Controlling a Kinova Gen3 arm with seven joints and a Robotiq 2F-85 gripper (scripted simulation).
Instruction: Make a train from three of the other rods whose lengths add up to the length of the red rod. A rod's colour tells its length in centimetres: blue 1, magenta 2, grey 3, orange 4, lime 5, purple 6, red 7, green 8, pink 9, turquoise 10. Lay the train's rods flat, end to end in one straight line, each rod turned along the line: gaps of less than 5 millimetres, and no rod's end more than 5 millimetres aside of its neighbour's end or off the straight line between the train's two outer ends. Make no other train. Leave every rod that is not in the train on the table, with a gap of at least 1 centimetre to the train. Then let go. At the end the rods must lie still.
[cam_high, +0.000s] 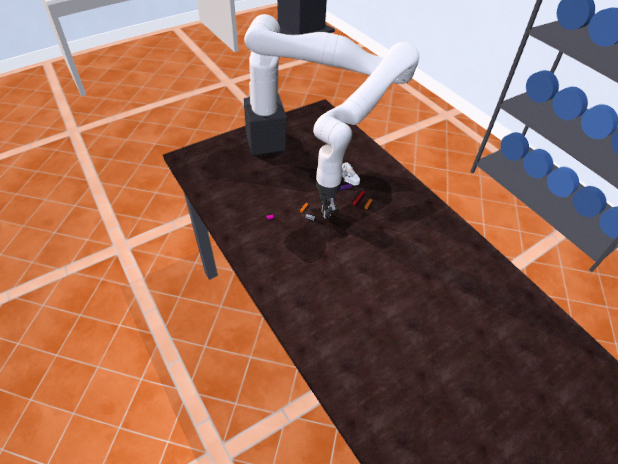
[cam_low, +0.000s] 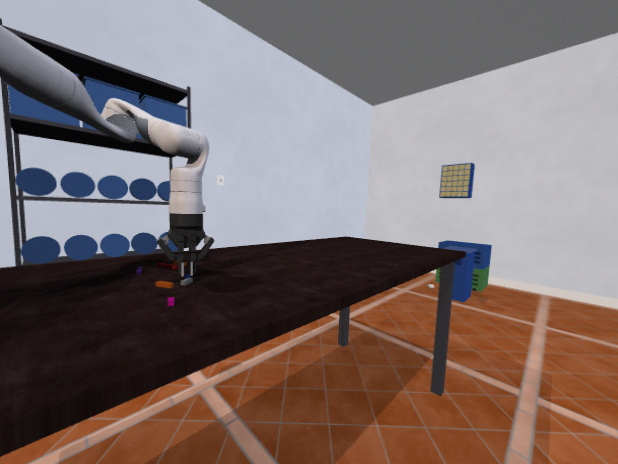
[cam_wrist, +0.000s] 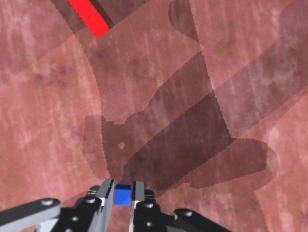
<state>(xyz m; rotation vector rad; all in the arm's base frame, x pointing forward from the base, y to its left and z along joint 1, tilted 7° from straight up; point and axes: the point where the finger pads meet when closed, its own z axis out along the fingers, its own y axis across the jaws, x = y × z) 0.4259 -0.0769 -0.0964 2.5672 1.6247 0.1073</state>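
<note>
Right now my hand is 20 mm above the blue rod. Round my hand: purple rod (60 mm behind, 130 mm to the left, 20 mm below); red rod (10 mm ahead, 140 mm to the left, 20 mm below); grey rod (20 mm behind, 50 mm to the right, 20 mm below).
</note>
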